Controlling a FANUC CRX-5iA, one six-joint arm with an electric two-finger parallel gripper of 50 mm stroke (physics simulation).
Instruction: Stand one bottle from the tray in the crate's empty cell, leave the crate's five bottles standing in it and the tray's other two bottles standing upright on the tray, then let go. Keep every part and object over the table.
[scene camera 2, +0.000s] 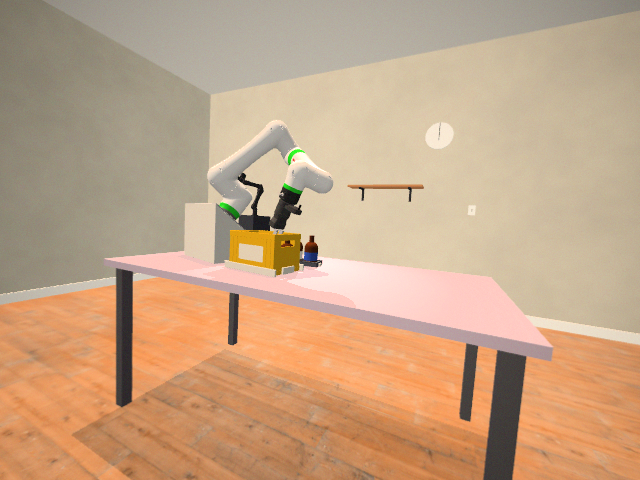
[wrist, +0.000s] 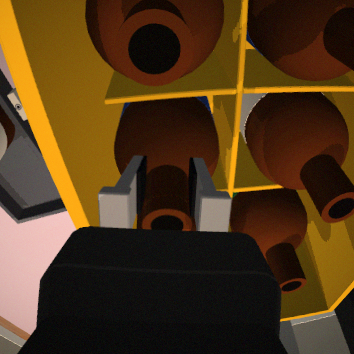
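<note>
My gripper is shut on the neck of a brown bottle, just above the yellow crate. The held bottle's body is down inside a cell beside the crate's left wall in the wrist view; its base is hidden. Other brown bottles stand in the cells around it: one above it, one at top right, one to the right and one at lower right. On the dark tray a bottle with a blue label stands upright; another is partly hidden by the crate.
White fixture rails run along the crate's base on the pink table. A pale block stands by the arm's base. A dark box with a thin jointed black arm is behind the crate.
</note>
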